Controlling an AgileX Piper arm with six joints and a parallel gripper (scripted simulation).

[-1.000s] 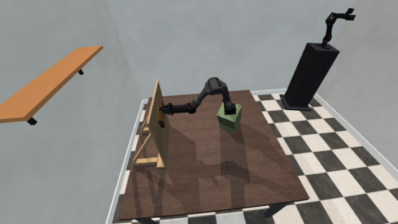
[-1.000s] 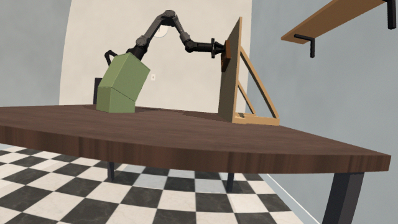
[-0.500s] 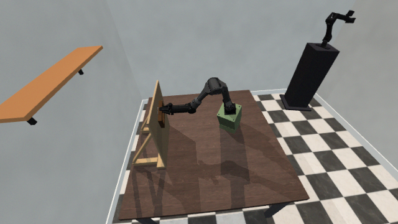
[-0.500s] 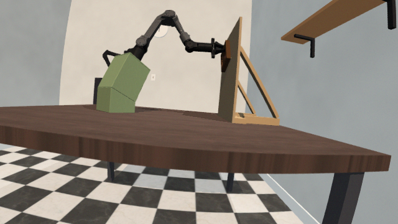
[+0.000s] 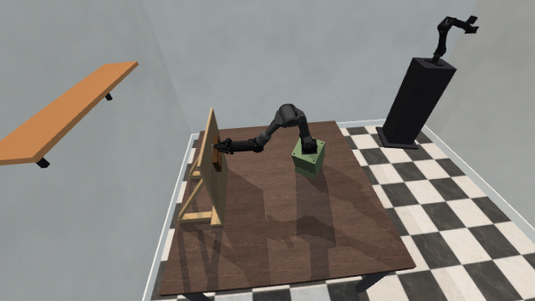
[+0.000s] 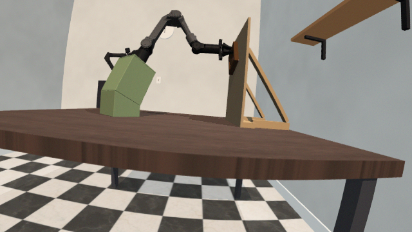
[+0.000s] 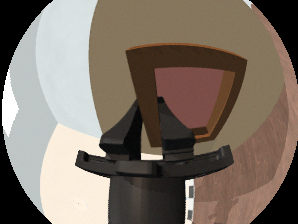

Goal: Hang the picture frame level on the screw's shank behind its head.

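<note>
My gripper is now 1 cm short of the brown picture frame, 1 cm to the left of it and 6 cm above it.
</note>
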